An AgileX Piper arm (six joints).
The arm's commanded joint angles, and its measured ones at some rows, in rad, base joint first. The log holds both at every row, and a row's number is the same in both.
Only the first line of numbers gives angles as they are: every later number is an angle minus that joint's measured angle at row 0.
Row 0, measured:
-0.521 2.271 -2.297 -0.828 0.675 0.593
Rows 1 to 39, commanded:
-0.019 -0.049 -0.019 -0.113 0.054 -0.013
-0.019 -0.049 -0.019 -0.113 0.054 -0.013
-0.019 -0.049 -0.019 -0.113 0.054 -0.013
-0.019 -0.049 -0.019 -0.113 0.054 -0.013
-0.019 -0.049 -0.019 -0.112 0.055 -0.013
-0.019 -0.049 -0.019 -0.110 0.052 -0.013
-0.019 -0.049 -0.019 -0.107 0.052 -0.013
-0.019 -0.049 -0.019 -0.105 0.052 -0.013
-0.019 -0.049 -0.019 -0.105 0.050 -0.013
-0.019 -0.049 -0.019 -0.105 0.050 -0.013
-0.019 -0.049 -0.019 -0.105 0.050 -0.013
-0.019 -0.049 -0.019 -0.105 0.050 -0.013
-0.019 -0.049 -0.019 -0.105 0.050 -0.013
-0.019 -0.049 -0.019 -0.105 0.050 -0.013
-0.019 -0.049 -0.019 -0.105 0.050 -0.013
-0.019 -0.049 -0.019 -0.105 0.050 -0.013
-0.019 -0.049 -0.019 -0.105 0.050 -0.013
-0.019 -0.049 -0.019 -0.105 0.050 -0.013
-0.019 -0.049 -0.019 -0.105 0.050 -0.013
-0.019 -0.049 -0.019 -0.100 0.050 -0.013
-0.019 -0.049 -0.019 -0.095 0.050 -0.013
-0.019 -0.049 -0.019 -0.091 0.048 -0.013
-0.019 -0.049 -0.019 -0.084 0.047 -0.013
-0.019 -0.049 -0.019 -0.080 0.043 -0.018
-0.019 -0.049 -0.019 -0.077 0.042 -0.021
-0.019 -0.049 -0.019 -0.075 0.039 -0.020
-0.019 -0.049 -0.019 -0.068 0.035 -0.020
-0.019 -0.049 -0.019 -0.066 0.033 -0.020
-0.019 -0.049 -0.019 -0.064 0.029 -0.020
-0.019 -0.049 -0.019 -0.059 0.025 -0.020
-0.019 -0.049 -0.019 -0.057 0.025 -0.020
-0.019 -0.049 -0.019 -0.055 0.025 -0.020
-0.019 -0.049 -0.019 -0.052 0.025 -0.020
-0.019 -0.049 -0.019 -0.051 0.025 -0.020
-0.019 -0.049 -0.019 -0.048 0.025 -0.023
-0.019 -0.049 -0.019 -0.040 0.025 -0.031
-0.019 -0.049 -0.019 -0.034 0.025 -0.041
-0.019 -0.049 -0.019 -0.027 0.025 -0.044
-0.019 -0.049 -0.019 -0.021 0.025 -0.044
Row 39, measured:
-0.012 -0.008 -0.002 0.020 0.020 -0.021
